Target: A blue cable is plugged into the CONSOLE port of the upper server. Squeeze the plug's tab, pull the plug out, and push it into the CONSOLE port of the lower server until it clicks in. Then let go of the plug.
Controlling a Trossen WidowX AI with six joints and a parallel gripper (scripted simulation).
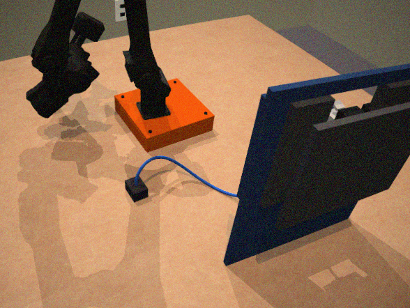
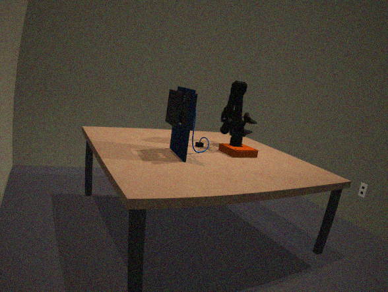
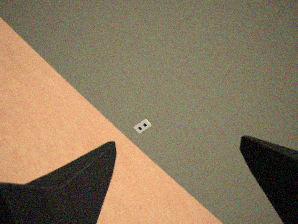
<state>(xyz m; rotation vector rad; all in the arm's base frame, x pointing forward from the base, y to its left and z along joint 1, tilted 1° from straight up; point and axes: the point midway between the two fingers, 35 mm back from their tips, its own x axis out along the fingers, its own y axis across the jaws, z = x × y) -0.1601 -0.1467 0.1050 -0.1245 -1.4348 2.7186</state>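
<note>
The blue plug lies 600 mm ahead of my gripper tip, 260 mm to the left of it and 150 mm above it. Round my gripper tip: black block 390 mm ahead, 130 mm below, 50 mm to the left.
</note>
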